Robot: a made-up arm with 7 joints. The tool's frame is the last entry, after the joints. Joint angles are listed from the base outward.
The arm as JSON. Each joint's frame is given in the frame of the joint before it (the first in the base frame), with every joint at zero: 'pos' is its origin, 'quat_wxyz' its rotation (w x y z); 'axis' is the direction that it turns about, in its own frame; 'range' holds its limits. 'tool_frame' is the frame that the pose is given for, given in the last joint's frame.
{
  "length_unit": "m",
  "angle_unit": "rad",
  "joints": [
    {
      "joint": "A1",
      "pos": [
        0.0,
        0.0,
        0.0
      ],
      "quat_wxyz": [
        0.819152,
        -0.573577,
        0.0,
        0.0
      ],
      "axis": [
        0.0,
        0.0,
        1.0
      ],
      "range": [
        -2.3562,
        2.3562
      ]
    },
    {
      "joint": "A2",
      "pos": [
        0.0,
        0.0,
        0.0
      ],
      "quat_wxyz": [
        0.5,
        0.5,
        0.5,
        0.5
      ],
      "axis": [
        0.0,
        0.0,
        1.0
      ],
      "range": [
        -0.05,
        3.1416
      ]
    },
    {
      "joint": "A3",
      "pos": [
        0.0,
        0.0,
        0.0
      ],
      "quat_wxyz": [
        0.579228,
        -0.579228,
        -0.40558,
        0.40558
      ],
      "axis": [
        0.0,
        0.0,
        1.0
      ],
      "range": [
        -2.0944,
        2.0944
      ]
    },
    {
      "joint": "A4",
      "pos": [
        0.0,
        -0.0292,
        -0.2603
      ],
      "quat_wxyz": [
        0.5,
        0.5,
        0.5,
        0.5
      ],
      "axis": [
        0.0,
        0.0,
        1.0
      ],
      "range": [
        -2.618,
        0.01
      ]
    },
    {
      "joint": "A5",
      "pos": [
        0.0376,
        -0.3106,
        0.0
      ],
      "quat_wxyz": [
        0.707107,
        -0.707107,
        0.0,
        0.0
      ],
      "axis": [
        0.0,
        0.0,
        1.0
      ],
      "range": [
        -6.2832,
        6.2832
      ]
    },
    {
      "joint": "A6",
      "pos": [
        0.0,
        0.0,
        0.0
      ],
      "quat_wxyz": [
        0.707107,
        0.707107,
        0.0,
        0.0
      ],
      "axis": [
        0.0,
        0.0,
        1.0
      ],
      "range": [
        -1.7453,
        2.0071
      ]
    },
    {
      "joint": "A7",
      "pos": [
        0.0,
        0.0,
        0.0
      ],
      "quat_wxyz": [
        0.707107,
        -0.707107,
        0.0,
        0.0
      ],
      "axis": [
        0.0,
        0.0,
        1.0
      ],
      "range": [
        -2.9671,
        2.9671
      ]
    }
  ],
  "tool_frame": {
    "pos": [
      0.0,
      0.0,
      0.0
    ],
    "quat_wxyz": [
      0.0,
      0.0,
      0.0,
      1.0
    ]
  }
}
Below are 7 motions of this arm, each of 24 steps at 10 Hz.
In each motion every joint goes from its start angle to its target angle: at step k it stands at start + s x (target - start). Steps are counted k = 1, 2, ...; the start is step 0. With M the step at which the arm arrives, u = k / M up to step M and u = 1 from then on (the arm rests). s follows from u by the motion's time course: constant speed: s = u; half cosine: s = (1 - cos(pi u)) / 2; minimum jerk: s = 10 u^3 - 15 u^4 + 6 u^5.
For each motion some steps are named. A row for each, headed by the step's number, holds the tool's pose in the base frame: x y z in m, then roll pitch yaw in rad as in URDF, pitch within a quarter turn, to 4 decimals.
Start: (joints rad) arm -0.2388 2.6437 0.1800 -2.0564 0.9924 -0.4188 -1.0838
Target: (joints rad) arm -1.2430 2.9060 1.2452 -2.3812 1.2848 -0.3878 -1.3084
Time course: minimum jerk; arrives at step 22
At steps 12, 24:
12: -0.0148 -0.1961 0.2398 -0.9661 1.0710 0.7384
24: -0.1544 -0.2183 0.0737 -0.9359 0.3788 0.5036

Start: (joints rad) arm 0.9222 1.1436 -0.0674 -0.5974 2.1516 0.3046 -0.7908
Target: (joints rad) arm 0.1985 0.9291 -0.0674 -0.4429 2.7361 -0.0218 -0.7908
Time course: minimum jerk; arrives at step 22
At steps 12, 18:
12: -0.0805 0.4688 -0.3131 0.1058 -0.8019 1.2194
18: 0.0197 0.4496 -0.3521 -0.4035 -0.8197 1.7838

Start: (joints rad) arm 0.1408 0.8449 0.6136 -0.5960 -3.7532 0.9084 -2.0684
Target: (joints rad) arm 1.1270 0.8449 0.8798 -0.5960 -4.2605 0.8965 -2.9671
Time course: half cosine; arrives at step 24
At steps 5, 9, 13, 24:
5: 0.0321 0.4783 -0.2998 0.8407 -1.2144 -0.5773
9: -0.0619 0.4815 -0.2898 0.8505 -0.8498 -0.5850
13: -0.1726 0.4759 -0.2517 0.7915 -0.4002 -0.6052
24: -0.3235 0.4448 -0.1313 0.4945 0.2848 -0.7926

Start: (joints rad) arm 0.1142 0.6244 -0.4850 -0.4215 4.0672 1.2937 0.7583
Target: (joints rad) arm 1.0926 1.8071 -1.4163 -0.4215 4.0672 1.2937 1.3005
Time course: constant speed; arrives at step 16
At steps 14, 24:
14: -0.1941 0.5382 0.0123 -0.2144 0.2307 -2.9748
24: -0.1535 0.5437 0.0907 -0.3096 -0.0080 -2.9689

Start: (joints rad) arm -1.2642 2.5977 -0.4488 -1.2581 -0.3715 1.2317 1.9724
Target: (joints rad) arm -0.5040 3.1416 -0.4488 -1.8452 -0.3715 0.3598 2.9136
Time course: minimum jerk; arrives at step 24
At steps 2, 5, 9, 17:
2: -0.0472 0.2592 0.4262 -2.2105 0.0155 -2.0589
5: -0.0359 0.2464 0.4291 -2.3241 0.0413 -2.0832
9: 0.0109 0.2031 0.4318 -2.7257 0.0406 -2.2105
17: 0.1598 0.1163 0.3677 2.7056 -0.6327 -2.3237

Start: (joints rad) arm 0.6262 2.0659 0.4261 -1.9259 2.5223 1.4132 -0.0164
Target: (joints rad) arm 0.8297 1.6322 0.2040 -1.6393 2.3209 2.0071 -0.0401
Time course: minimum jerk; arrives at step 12
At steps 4, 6, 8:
4: 0.3302 0.2168 -0.0143 -0.5956 0.3448 -0.2091
6: 0.3010 0.2753 -0.0586 -0.6782 0.5310 -0.1717
8: 0.2572 0.3254 -0.1066 -0.7970 0.7263 -0.1725

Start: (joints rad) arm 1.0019 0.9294 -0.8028 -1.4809 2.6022 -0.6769 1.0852
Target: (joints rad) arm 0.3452 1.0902 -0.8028 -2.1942 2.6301 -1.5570 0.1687
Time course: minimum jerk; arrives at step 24
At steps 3, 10, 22, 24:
3: -0.2086 0.1191 -0.3986 -0.3810 -0.2691 2.9082
10: -0.0723 0.0944 -0.4057 -0.5557 -0.1933 2.6254
22: 0.1202 0.0167 -0.2997 -0.9536 -0.2977 2.3119
24: 0.1211 0.0160 -0.2985 -0.9564 -0.2993 2.3107

